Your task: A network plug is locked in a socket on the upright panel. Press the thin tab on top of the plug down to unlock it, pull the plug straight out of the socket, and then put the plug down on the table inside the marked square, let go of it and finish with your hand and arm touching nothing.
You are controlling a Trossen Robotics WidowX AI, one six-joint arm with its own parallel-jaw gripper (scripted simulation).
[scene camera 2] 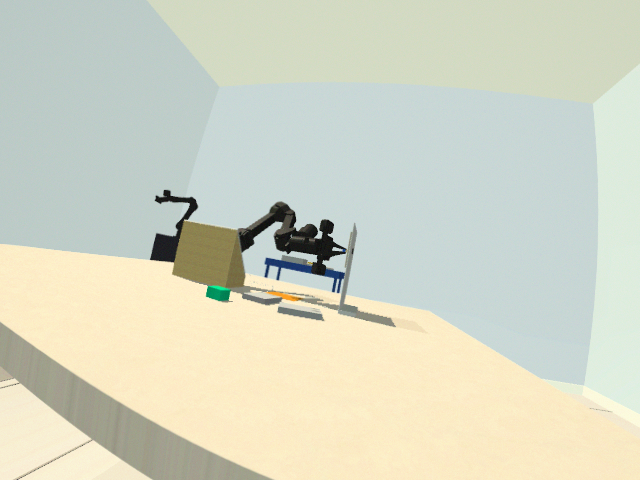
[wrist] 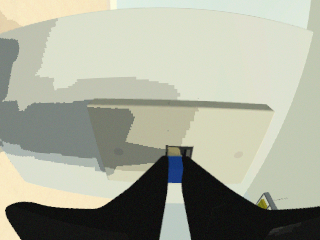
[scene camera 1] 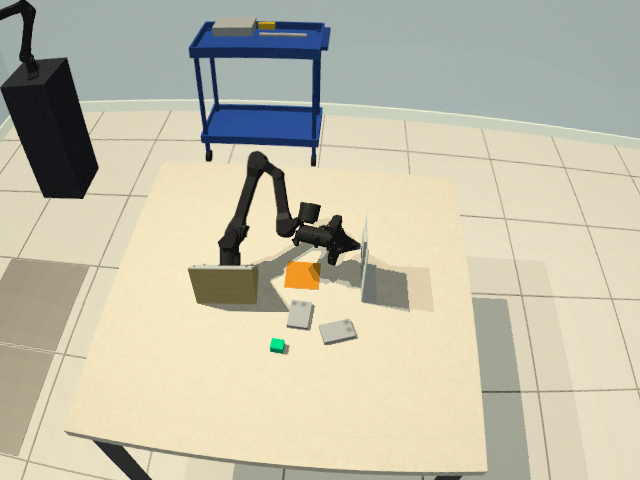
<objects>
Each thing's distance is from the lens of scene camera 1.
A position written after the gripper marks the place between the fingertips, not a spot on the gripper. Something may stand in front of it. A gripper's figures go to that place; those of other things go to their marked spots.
gripper (scene camera 1: 360,246): 173 cm
upright grey panel (scene camera 1: 368,270): 190 cm
orange marked square (scene camera 1: 302,275): 188 cm
</objects>
